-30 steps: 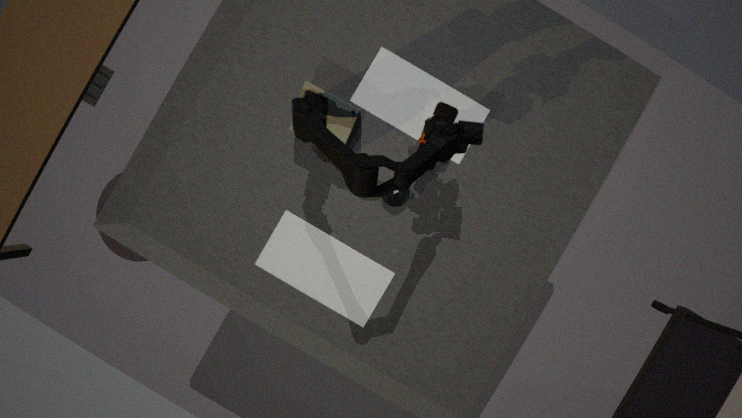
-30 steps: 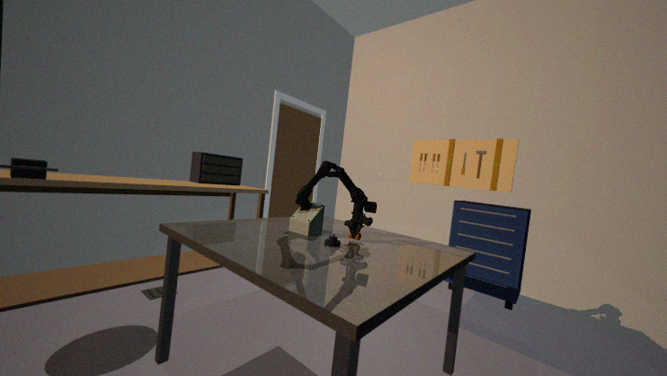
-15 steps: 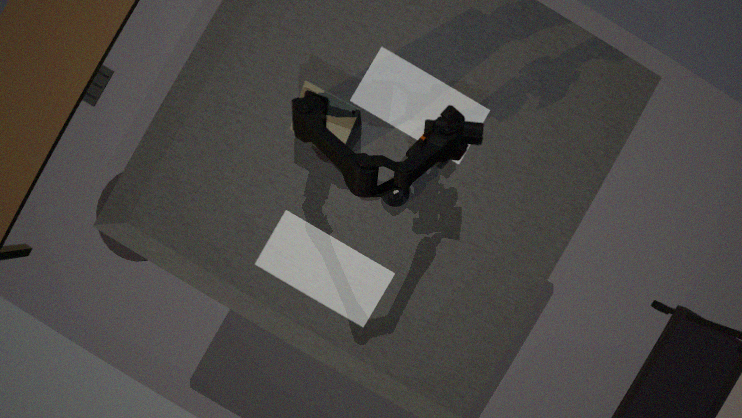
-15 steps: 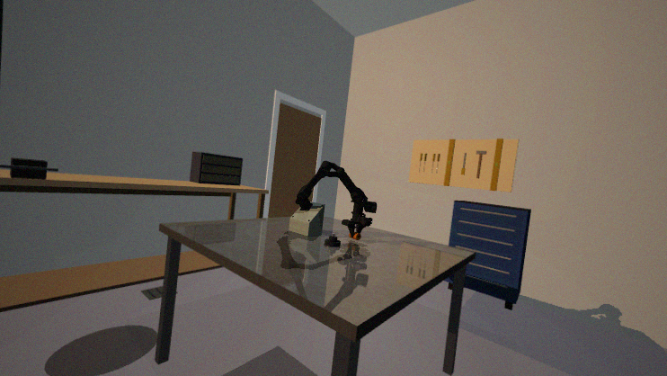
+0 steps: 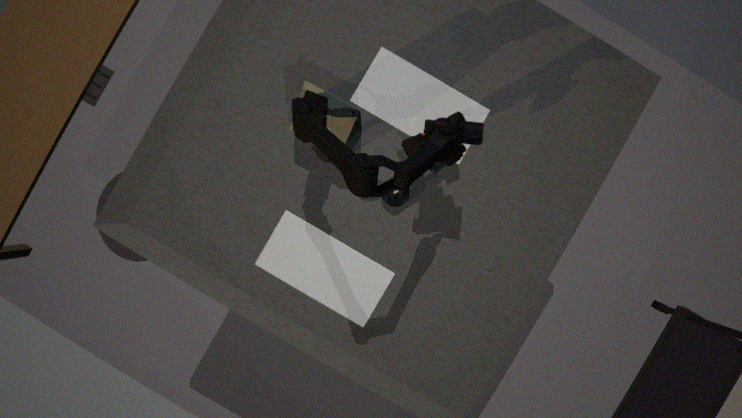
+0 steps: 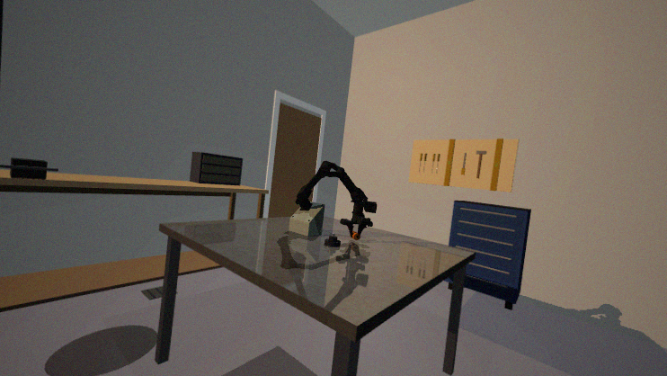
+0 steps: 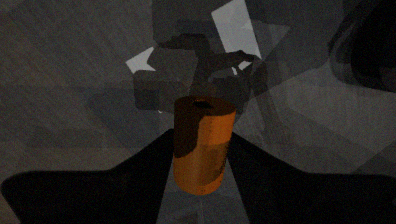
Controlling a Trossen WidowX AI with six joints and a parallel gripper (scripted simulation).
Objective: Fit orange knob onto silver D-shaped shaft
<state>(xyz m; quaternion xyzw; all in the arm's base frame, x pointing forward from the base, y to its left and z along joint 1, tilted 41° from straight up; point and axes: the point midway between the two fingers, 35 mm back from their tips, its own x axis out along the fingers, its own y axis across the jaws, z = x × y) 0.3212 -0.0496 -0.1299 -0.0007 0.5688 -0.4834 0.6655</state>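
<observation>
My gripper tip is 1 cm past the orange knob, 1 cm to the right of it and 1 cm below it. Round my gripper tip: dark round pedestal: 4 cm behind, 18 cm to the right, 1 cm above.
</observation>
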